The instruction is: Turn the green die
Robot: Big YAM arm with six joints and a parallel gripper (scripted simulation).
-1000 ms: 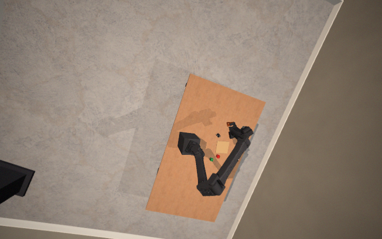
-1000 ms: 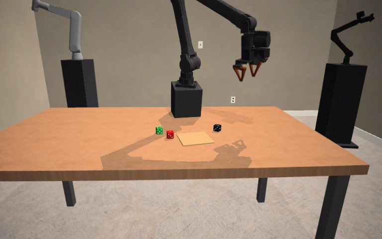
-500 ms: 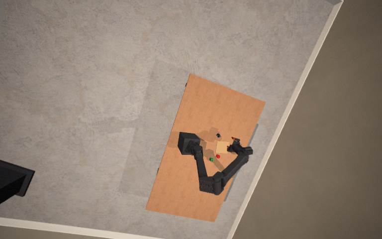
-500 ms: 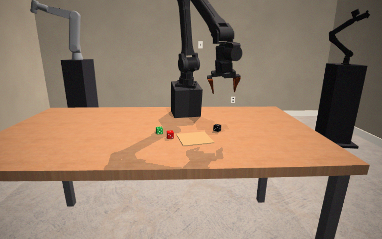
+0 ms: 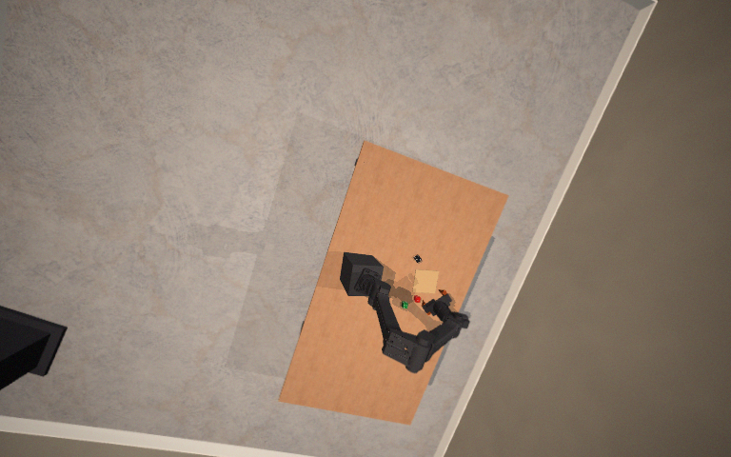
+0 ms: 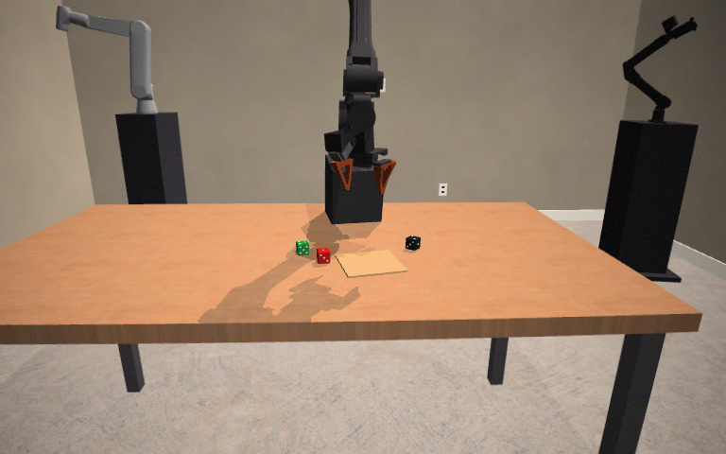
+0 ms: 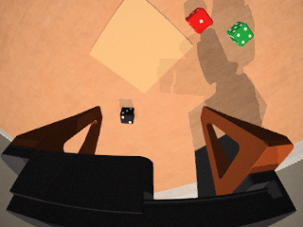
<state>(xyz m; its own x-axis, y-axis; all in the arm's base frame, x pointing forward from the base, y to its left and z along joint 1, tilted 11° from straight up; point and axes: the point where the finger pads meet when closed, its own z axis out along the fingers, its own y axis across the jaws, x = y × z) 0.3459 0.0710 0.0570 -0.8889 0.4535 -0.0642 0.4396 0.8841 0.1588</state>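
The green die lies 20 mm behind my hand, 160 mm to the right of it and 160 mm below it. From my hand the other things lie so: red die (30 mm ahead, 90 mm to the right, 160 mm below); then tan mat (30 mm ahead, 20 mm to the left, 180 mm below); then black die (100 mm behind, 120 mm to the left, 160 mm below).
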